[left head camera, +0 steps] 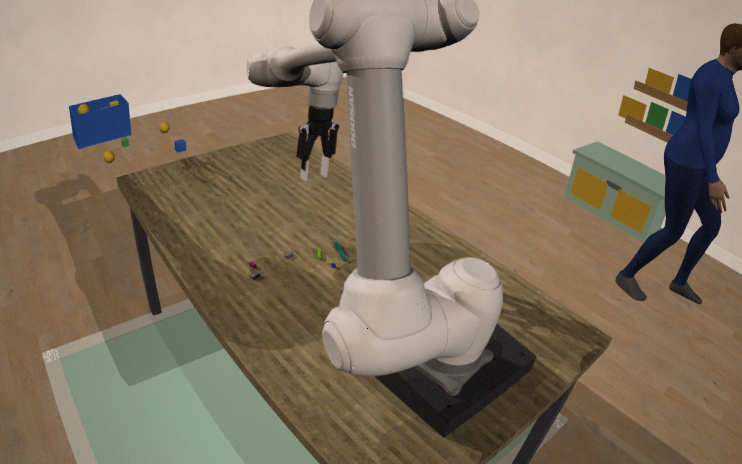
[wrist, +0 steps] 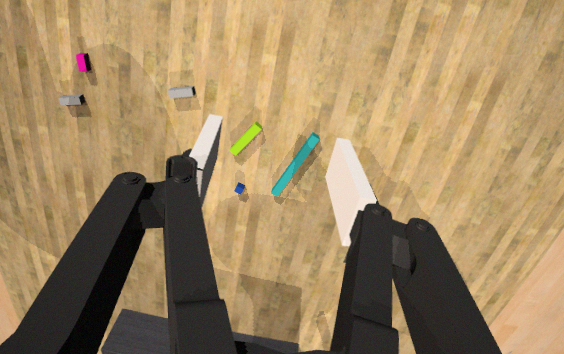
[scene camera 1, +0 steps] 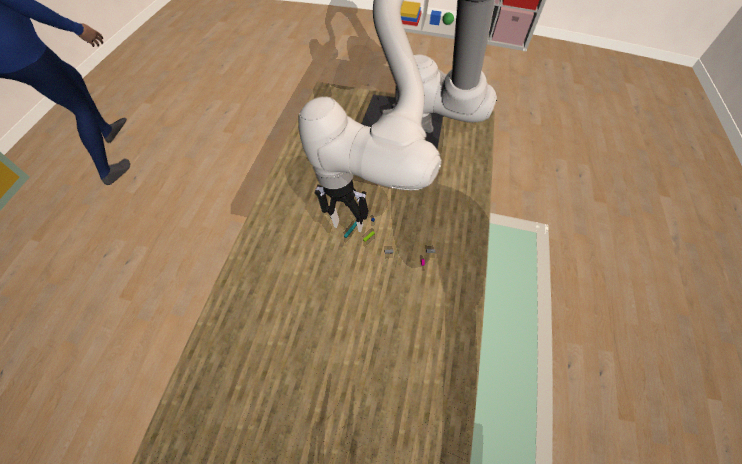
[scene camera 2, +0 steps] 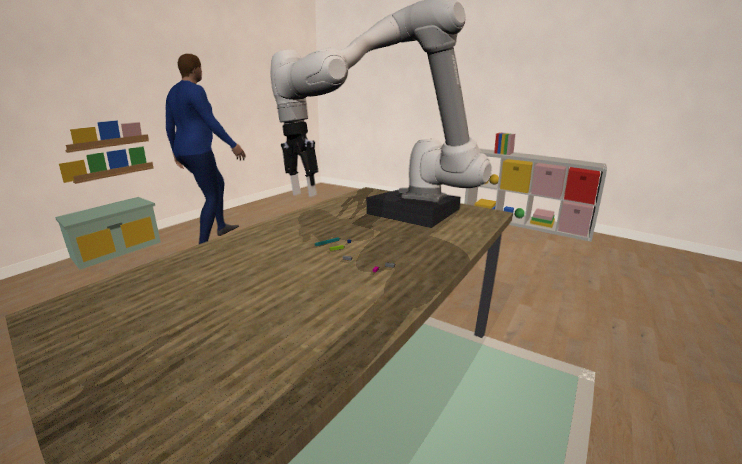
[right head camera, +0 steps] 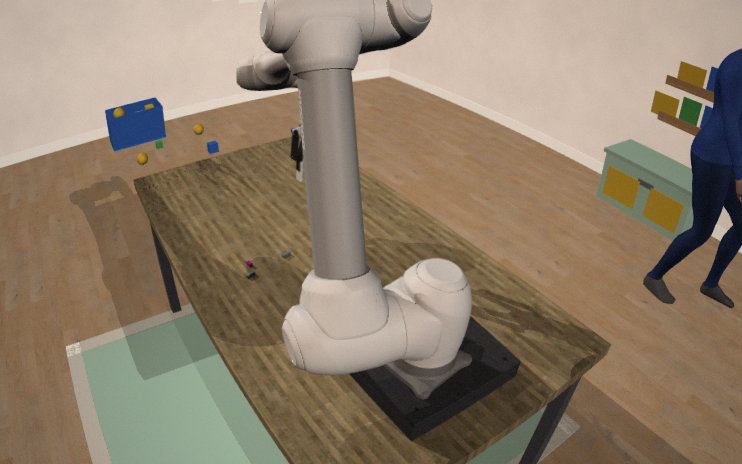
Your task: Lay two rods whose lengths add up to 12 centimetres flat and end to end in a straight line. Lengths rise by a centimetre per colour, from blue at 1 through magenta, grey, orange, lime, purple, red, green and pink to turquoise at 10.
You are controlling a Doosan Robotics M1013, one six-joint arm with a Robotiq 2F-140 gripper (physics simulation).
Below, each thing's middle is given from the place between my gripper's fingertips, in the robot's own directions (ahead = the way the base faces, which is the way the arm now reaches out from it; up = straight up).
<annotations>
I see the turquoise rod (wrist: pixel 313 138) 130 mm behind my hand, 10 mm to the right of it and 210 mm below it.
</annotations>
